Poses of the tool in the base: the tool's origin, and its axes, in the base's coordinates. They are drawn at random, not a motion.
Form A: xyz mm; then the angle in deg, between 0 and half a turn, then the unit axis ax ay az.
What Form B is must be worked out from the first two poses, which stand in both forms.
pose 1, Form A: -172 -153 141 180.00 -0.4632 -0.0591 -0.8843
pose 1, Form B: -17.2 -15.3 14.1 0.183 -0.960 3.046
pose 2, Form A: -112 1 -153 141.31 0.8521 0.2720 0.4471
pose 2, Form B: -11.2 0.1 -15.3 2.086 -0.533 0.934
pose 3, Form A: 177 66 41 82.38 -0.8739 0.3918 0.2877
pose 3, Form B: 17.7 6.6 4.1 -1.311 0.652 -0.015
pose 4, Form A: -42 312 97 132.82 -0.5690 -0.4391 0.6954
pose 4, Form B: -4.2 31.2 9.7 -1.429 0.350 1.716
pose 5, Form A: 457 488 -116 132.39 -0.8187 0.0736 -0.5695
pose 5, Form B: 45.7 48.8 -11.6 -1.763 -0.813 -0.861
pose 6, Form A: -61 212 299 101.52 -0.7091 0.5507 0.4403
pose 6, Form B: -6.1 21.2 29.9 -1.490 1.154 -0.092
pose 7, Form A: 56 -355 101 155.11 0.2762 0.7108 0.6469
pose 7, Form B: 5.6 -35.5 10.1 1.680 -0.042 2.438
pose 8, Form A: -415 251 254 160.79 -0.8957 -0.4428 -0.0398
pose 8, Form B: -41.5 25.1 25.4 -2.872 -0.217 0.889
